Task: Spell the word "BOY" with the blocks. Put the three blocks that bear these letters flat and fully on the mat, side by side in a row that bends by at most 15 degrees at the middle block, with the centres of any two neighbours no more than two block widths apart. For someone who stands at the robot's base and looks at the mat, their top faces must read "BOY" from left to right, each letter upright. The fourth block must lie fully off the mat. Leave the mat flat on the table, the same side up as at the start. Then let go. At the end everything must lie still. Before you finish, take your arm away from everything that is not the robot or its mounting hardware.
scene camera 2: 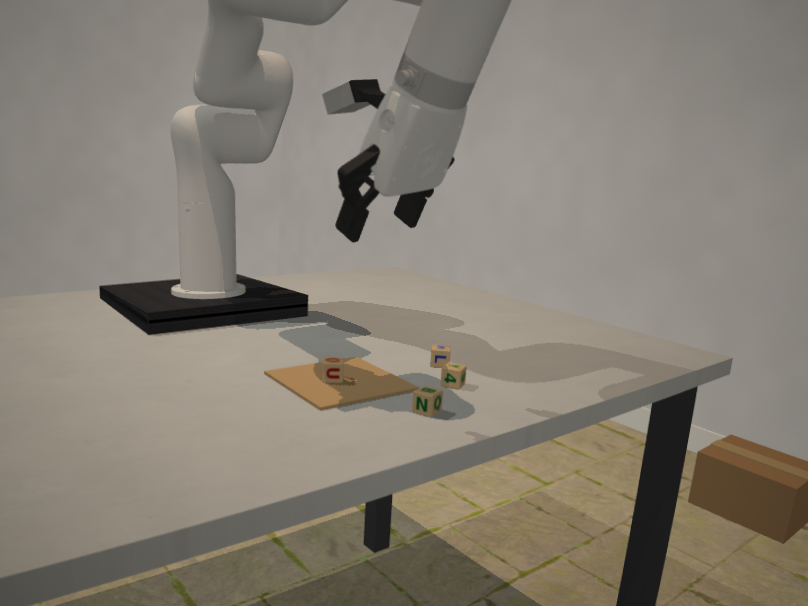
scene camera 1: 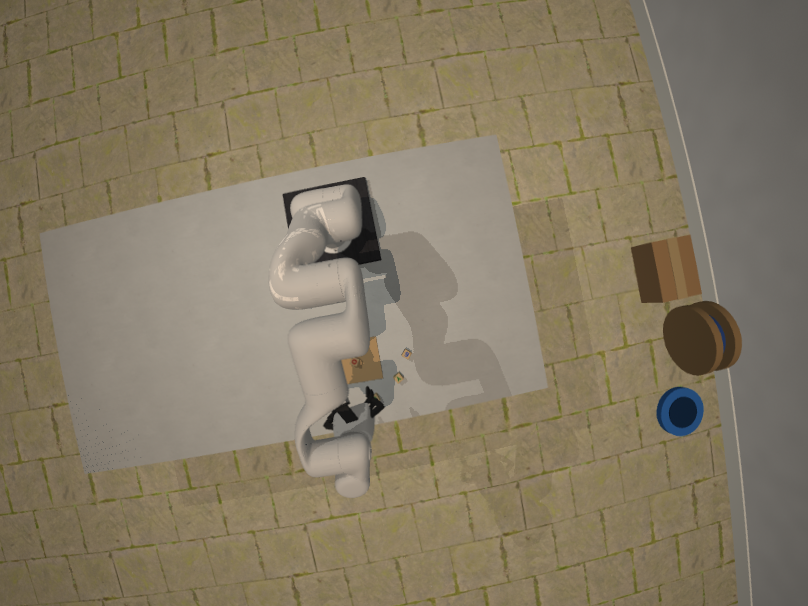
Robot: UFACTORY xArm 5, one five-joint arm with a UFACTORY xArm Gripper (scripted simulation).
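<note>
You'd see the gripper in the pictures, and scene camera 1 has the gripper as well. There's a mat showing too.
</note>
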